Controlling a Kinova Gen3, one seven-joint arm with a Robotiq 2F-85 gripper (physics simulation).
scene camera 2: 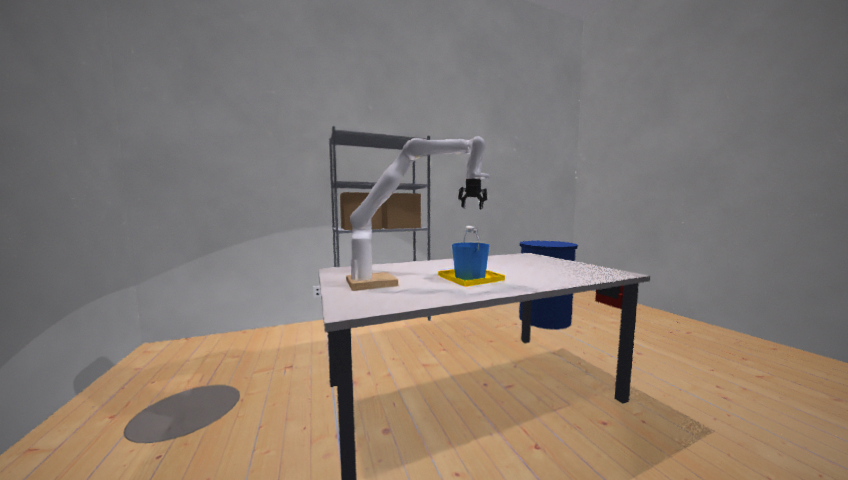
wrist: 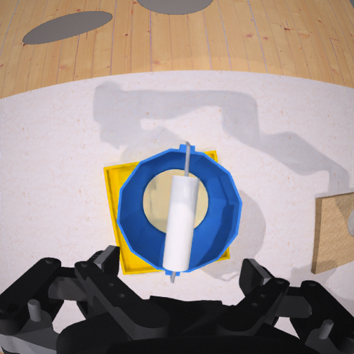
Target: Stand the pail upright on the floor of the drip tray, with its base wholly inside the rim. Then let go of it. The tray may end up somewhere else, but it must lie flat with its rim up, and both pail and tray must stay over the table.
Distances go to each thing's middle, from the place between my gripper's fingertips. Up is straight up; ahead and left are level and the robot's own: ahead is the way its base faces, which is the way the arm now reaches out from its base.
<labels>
Now: hand 1 cm short of the yellow drip tray (wrist: pixel 115 175), 2 cm to the right of it and 35 cm above it.
</labels>
